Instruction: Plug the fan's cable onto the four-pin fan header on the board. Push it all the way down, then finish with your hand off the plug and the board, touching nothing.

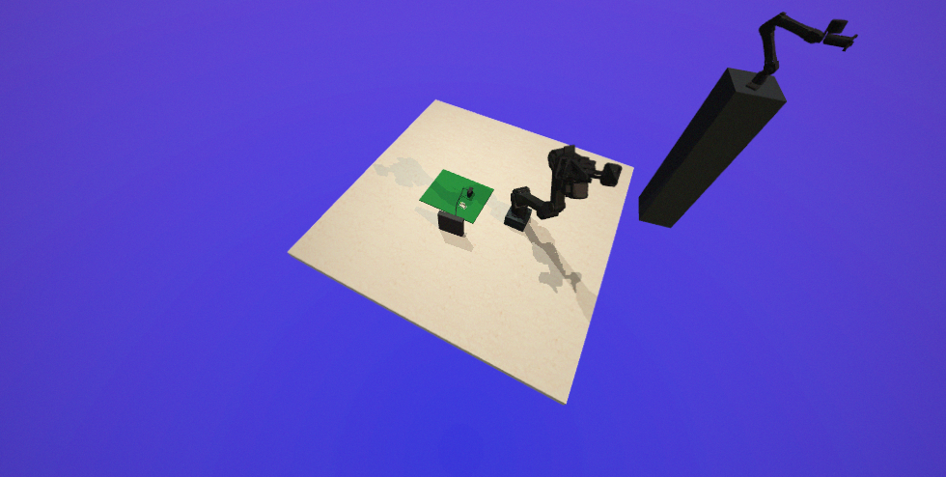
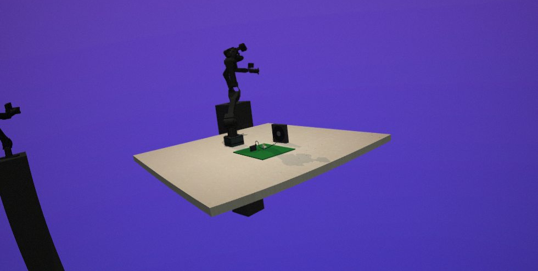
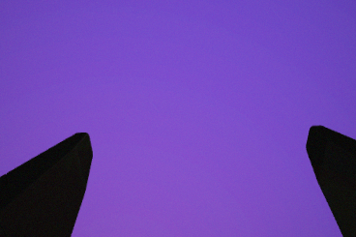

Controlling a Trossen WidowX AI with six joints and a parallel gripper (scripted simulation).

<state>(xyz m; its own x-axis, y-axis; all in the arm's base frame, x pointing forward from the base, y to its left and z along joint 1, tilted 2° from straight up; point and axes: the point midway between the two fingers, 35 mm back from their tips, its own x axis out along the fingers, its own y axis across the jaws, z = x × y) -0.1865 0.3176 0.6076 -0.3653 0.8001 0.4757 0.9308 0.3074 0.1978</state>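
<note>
Now: the black fan plug 680 mm below my gripper tip, 450 mm ahead of it and 410 mm to the right of it. Also, from my gripper tip: green board (710 mm below, 520 mm ahead, 390 mm to the right); black fan (640 mm below, 470 mm ahead, 180 mm to the right); header (700 mm below, 470 mm ahead, 320 mm to the right).
</note>
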